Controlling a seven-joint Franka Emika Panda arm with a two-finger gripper.
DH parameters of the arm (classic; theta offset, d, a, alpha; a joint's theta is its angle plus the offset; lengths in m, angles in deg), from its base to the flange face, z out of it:
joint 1: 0 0.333 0 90
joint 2: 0 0 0 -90
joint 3: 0 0.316 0.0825 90
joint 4: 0 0 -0.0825 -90
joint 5: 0 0.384 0 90
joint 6: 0 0 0.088 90
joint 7: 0 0.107 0 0
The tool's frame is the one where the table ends.
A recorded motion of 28 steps. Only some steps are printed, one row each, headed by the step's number.
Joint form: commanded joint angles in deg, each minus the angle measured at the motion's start. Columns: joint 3, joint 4, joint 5, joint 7, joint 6, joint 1, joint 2.
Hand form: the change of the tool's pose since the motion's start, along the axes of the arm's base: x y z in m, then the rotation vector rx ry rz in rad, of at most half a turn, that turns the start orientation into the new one. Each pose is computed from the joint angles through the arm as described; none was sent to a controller.
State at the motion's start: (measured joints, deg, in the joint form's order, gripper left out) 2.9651 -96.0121 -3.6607 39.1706 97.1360 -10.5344 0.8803
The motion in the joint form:
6: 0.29 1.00 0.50 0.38 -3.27 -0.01 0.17
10: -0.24 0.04 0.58 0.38 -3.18 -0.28 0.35
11: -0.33 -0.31 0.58 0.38 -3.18 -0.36 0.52
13: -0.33 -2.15 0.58 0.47 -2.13 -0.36 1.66
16: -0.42 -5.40 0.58 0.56 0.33 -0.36 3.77
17: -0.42 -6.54 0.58 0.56 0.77 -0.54 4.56
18: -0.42 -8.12 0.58 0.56 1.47 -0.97 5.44
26: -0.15 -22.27 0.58 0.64 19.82 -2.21 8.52
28: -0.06 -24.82 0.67 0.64 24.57 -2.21 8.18
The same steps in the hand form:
6: -0.0054 0.0040 0.0048 0.0129 0.0348 -0.0058
10: -0.0080 -0.0033 -0.0013 0.0161 0.0464 -0.0199
11: -0.0094 -0.0047 -0.0025 0.0165 0.0495 -0.0229
13: -0.0144 -0.0037 -0.0054 0.0149 0.0436 -0.0235
16: -0.0229 -0.0027 -0.0088 0.0105 0.0209 -0.0243
17: -0.0271 -0.0036 -0.0103 0.0098 0.0194 -0.0270
18: -0.0322 -0.0067 -0.0144 0.0093 0.0195 -0.0340
26: -0.0396 -0.0123 -0.0759 -0.0085 -0.1057 -0.0347
28: -0.0374 -0.0114 -0.0924 -0.0102 -0.1381 -0.0293

